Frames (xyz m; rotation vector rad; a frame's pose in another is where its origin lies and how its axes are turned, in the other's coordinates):
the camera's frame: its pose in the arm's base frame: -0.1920 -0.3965 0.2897 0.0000 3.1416 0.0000
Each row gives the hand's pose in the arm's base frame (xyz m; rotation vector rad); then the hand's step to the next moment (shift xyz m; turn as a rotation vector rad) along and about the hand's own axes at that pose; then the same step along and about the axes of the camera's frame.
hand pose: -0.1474 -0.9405 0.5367 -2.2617 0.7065 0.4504
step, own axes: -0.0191 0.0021 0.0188 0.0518 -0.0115 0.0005
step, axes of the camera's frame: 0.0184 0.0191 0.0044 -0.0478 -0.0112 0.0202
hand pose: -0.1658 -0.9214 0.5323 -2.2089 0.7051 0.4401
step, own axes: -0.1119 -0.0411 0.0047 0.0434 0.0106 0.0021
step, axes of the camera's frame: 0.0635 0.0653 -0.0771 -0.0276 -0.0194 0.0294
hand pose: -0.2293 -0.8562 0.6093 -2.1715 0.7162 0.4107
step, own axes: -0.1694 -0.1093 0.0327 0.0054 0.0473 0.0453
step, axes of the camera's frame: 0.0680 0.1428 -0.1292 0.0272 0.0084 0.0592
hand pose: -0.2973 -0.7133 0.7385 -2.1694 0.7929 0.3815
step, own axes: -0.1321 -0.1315 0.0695 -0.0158 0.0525 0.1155
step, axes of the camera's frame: 0.0160 0.1736 -0.0958 0.0476 0.0679 0.0973
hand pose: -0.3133 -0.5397 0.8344 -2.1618 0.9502 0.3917
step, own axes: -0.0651 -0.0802 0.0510 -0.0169 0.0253 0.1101
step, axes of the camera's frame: -0.0152 0.1072 -0.0395 0.0285 0.0770 0.0794
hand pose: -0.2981 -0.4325 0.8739 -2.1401 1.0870 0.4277
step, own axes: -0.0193 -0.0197 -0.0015 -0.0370 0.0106 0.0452
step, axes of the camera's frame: -0.0043 0.0182 -0.0203 0.0298 0.0488 0.0159
